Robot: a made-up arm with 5 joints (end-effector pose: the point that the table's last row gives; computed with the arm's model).
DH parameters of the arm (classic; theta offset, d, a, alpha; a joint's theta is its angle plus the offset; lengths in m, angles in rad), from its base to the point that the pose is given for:
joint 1: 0 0.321 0 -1.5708
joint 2: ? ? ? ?
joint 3: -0.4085 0 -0.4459 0
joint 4: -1.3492 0 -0.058 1.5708
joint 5: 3.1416 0.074 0 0
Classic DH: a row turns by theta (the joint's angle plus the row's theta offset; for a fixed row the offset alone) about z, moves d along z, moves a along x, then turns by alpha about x.
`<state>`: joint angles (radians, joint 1 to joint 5).
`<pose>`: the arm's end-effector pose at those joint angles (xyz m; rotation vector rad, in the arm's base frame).
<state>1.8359 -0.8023 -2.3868 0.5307 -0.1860</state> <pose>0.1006 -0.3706 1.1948 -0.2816 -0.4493 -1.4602</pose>
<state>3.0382 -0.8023 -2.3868 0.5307 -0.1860</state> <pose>0.3820 -0.0396 1.1948 0.0200 -0.4844 -0.2837</pose>
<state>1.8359 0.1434 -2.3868 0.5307 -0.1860</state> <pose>-0.1268 0.4670 1.1438 -0.8219 -1.3114 -1.2110</pose>
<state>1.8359 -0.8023 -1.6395 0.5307 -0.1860</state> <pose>-0.0019 0.0068 1.1478 -0.7106 -1.1338 -1.2848</pose>
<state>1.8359 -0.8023 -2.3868 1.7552 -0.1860</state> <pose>0.0749 -0.2759 1.1497 -0.9755 -1.5565 -1.0866</pose>
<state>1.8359 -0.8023 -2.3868 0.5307 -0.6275</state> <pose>0.1006 -0.3706 1.1948 -0.1882 -0.5337 -1.8901</pose>
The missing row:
joint 2: -1.3839 0 0.4305 0
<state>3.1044 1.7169 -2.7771 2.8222 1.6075</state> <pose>-0.7501 0.0279 0.0103 1.1058 1.0270 1.2932</pose>
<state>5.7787 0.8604 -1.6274 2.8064 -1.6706</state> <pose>0.5717 -0.3157 0.2727 -0.9537 -0.6290 0.8637</pose>
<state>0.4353 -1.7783 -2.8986 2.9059 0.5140</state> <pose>-0.7323 -0.3406 0.3012 -1.6351 0.0644 -1.7805</pose>
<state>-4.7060 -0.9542 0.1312 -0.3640 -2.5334</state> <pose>-0.0011 0.1771 0.4330 -1.0473 1.9898 1.3469</pose>
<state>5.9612 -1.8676 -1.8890 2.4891 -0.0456</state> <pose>-0.6365 0.2123 0.6058 2.3481 -0.3266 1.7128</pose>
